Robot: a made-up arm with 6 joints. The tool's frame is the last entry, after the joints.
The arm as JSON. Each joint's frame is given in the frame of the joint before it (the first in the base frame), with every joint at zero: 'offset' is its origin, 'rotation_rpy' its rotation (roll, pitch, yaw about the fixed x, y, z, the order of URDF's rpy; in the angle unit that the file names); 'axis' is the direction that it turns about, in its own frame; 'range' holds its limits. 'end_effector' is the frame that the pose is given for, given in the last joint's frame.
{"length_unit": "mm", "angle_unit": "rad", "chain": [
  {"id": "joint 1", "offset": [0.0, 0.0, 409.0], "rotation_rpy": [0.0, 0.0, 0.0], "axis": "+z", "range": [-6.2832, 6.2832]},
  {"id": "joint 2", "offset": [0.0, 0.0, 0.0], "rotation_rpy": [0.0, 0.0, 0.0], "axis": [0.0, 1.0, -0.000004], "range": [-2.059, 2.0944]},
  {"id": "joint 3", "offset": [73.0, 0.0, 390.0], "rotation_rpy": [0.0, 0.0, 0.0], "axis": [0.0, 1.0, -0.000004], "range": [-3.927, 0.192]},
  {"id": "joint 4", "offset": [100.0, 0.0, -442.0], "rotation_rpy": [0.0, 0.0, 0.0], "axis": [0.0, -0.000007, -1.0], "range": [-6.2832, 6.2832]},
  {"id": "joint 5", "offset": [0.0, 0.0, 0.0], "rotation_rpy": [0.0, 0.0, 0.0], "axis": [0.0, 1.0, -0.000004], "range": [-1.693, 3.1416]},
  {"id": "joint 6", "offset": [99.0, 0.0, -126.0], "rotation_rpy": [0.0, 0.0, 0.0], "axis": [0.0, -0.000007, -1.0], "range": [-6.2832, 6.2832]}
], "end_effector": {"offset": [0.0, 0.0, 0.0], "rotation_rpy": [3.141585, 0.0, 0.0]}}
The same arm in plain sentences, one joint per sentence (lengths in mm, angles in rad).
The arm has six revolute joints in a row. What follows holds with every joint at zero, and every direction is one of the base frame's.
Joint 1 lies 409 mm along +z from the base frame's origin and rotates about +z, from -6.2832 to 6.2832 rad.
Joint 2 lies at the same point as joint 1 and rotates about +y, from -2.059 to 2.0944 rad.
Joint 3 lies 73 mm along +x and 390 mm along +z from joint 2 and rotates about +y, from -3.927 to 0.192 rad.
Joint 4 lies 100 mm along +x and 442 mm along -z from joint 3 and rotates about -z, from -6.2832 to 6.2832 rad.
Joint 5 lies at the same point as joint 4 and rotates about +y, from -1.693 to 3.1416 rad.
Joint 6 lies 99 mm along +x and 126 mm along -z from joint 5 and rotates about -z, from -6.2832 to 6.2832 rad.
The tool frame, which is the frame that the pose is given for, lies at the same point as joint 6; its axes are the base frame's turned by roll 3.1416, pitch 0 and yaw 0 rad (as in URDF: about the fixed x, then y, then z).

